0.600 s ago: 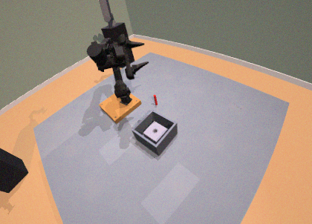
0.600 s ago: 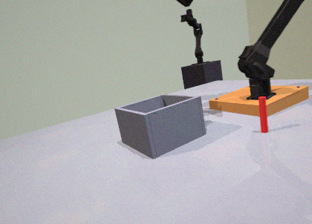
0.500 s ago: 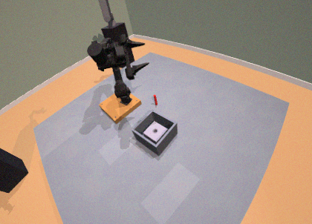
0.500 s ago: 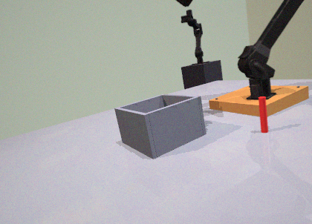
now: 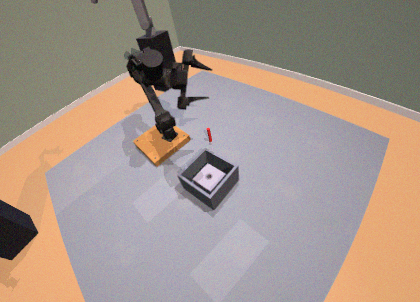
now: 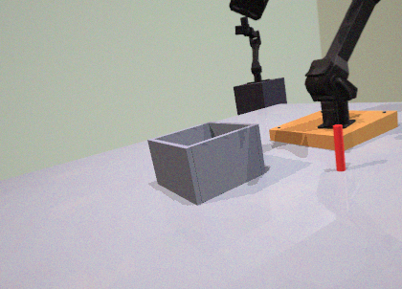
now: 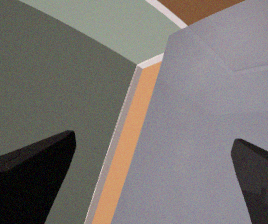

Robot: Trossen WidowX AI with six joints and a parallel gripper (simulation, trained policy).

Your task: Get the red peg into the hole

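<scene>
My gripper tip is 300 mm above the red peg, 80 mm past it and 30 mm to the right of it. From my gripper tip the other things lie so: grey box (320 mm below, 170 mm to the right, 50 mm ahead).
</scene>
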